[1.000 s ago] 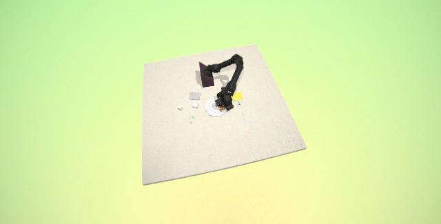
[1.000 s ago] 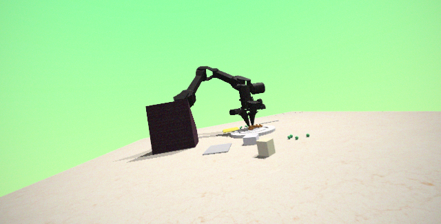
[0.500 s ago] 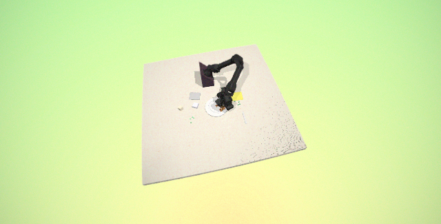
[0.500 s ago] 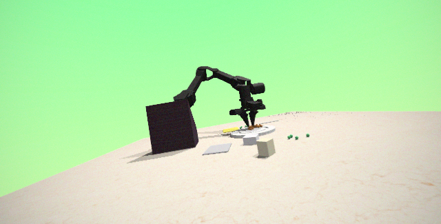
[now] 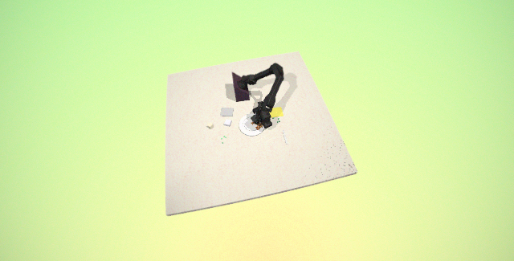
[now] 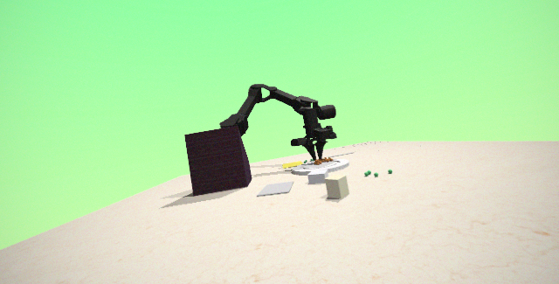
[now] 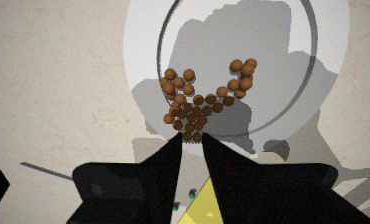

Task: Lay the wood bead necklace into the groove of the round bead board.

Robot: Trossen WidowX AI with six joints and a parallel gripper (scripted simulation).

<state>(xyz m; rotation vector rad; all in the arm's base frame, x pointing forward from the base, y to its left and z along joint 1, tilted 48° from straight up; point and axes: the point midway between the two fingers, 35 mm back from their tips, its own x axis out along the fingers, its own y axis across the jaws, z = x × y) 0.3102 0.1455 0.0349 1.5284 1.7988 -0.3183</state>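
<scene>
Right now my gripper tip is 1 cm past the round white bead board, 8 cm to the left of it and 1 cm above it. Round my gripper tip: thin white strip 14 cm ahead, 15 cm to the left, 1 cm below; then yellow card 10 cm behind, 11 cm to the left, 1 cm below; then grey flat plate 17 cm behind, 26 cm to the right, 1 cm below.
</scene>
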